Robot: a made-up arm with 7 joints.
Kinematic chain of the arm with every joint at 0, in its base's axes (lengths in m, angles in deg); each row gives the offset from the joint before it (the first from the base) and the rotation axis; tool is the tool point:
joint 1: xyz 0 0 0.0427 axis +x
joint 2: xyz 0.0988 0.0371 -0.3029 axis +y
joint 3: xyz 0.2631 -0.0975 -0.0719 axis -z
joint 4: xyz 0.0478 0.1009 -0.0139 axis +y
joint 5: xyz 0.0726 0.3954 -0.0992 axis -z
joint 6: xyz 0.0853 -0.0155 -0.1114 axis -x
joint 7: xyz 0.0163 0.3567 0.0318 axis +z
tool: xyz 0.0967 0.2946 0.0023
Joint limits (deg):
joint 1: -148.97..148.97
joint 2: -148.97..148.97
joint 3: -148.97..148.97
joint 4: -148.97..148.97
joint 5: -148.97..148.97
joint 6: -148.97..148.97
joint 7: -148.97..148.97
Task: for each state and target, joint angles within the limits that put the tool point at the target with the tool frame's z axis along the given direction. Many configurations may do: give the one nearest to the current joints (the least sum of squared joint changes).
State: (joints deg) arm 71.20 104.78 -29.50 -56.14 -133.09 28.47 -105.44
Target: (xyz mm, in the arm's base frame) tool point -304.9 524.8 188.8 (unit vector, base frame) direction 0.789 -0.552 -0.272
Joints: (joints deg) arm 40.93 121.98 -10.47 -28.42 -148.97 34.48 -131.79
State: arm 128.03 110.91 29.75 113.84 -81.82 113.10 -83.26
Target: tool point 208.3 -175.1 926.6 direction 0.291 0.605 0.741
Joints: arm 119.02 124.31 10.85 136.39 -62.32 101.34 -83.80
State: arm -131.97 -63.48 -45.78 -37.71 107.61 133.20 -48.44
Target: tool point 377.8 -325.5 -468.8 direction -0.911 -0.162 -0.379
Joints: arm -146.02 -96.58 -59.48 -64.95 96.07 92.76 -54.95
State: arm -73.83 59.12 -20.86 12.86 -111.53 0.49 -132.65
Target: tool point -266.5 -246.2 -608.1 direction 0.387 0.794 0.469
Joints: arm -74.34 38.04 -32.89 -2.90 -103.10 17.07 -115.71
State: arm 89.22 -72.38 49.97 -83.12 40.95 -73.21 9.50
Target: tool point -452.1 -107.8 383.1 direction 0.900 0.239 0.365
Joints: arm 97.55 -115.46 68.63 -77.68 58.75 -67.50 0.20
